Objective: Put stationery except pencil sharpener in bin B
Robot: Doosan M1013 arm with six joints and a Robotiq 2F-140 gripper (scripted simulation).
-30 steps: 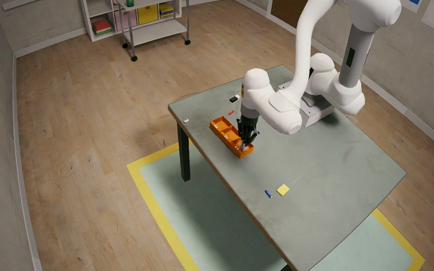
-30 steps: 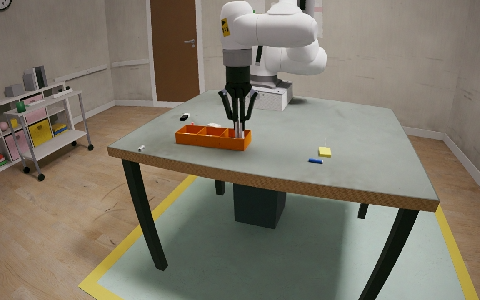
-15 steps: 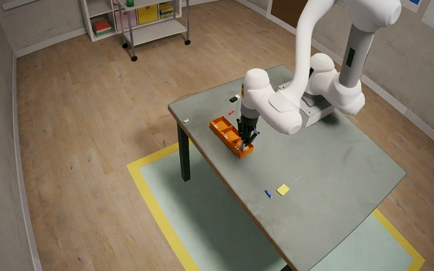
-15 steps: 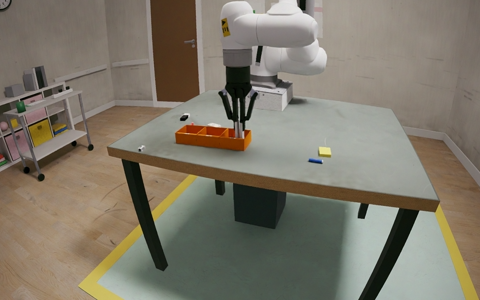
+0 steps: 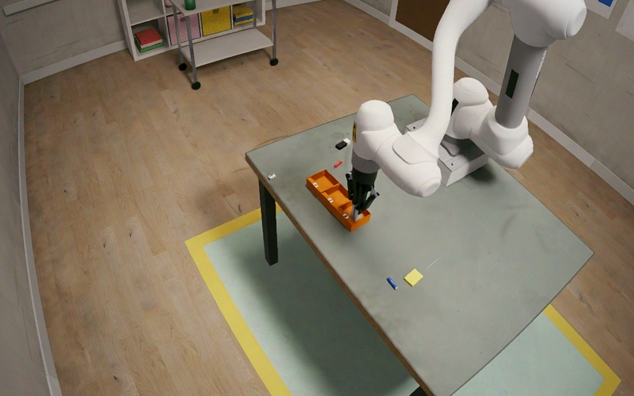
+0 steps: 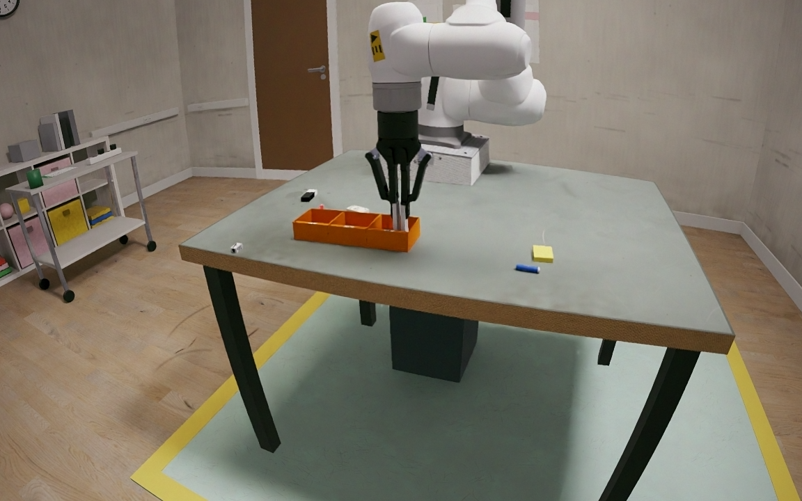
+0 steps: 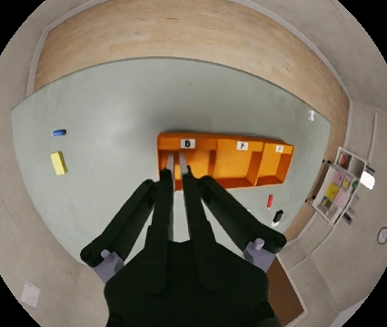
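Now: hand 28 cm to the right of the yellow sticky pad, 5 cm above it and 2 cm past it. Also, from my hand: orange bin 10 cm to the right, 3 cm below; then blue stick 26 cm to the left, 5 cm below, 5 cm ahead; then flat white piece 16 cm to the right, 13 cm behind, 5 cm below.
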